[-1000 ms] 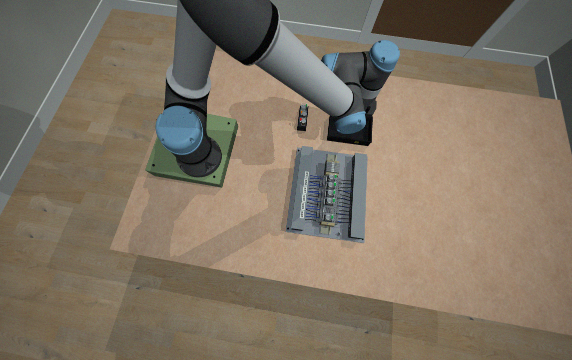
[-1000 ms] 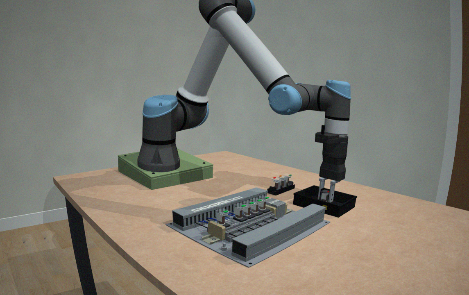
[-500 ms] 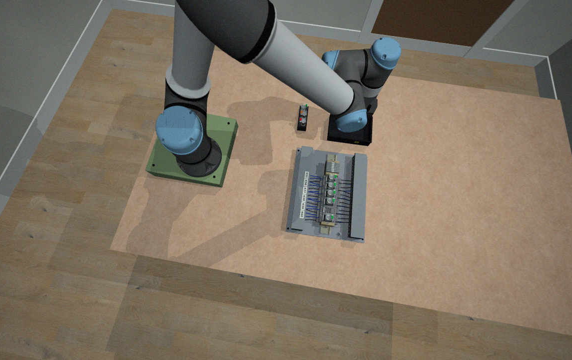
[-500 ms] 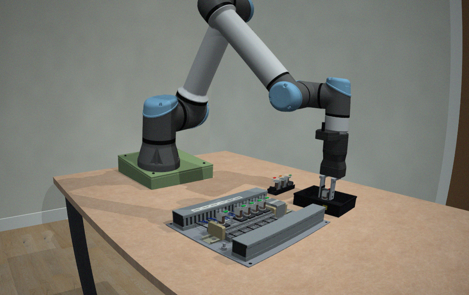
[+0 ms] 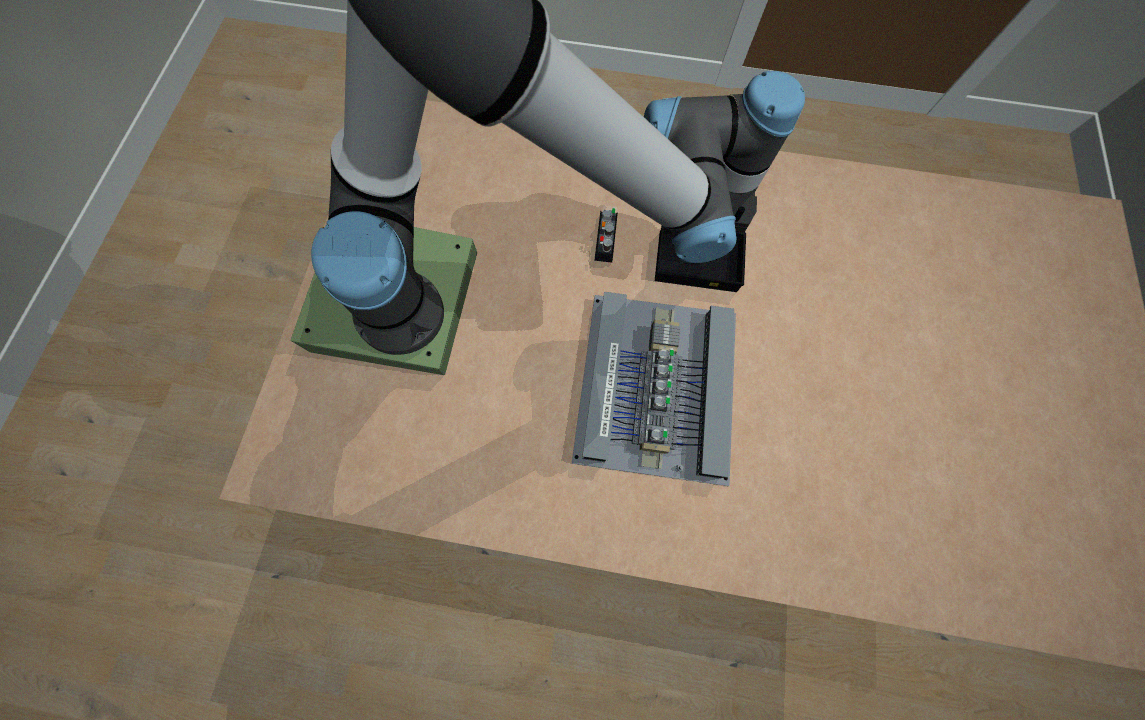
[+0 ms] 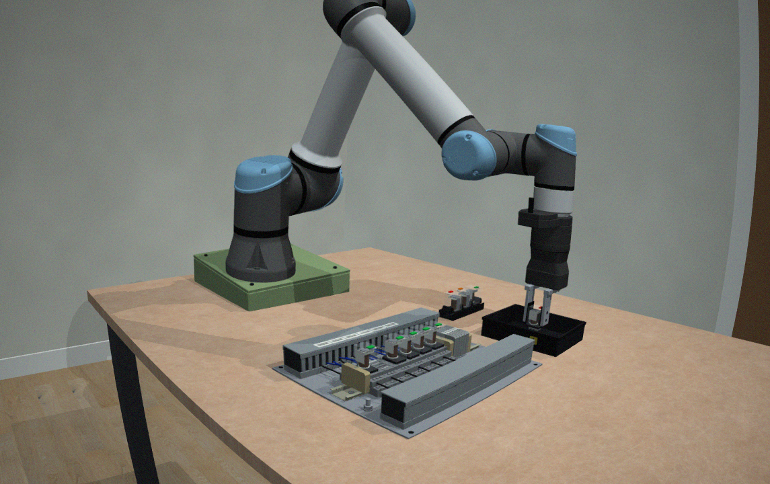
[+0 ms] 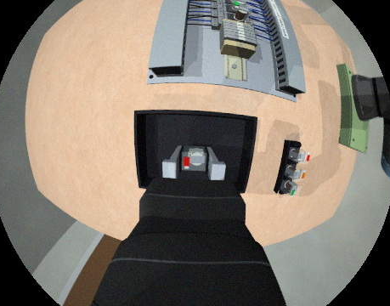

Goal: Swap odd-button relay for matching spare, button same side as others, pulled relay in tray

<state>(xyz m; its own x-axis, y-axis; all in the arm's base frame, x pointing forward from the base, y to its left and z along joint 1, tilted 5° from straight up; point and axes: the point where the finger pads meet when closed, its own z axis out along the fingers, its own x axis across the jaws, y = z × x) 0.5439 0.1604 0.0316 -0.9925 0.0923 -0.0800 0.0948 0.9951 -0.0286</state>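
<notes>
Now: the black tray 30 mm below my hand.
</notes>
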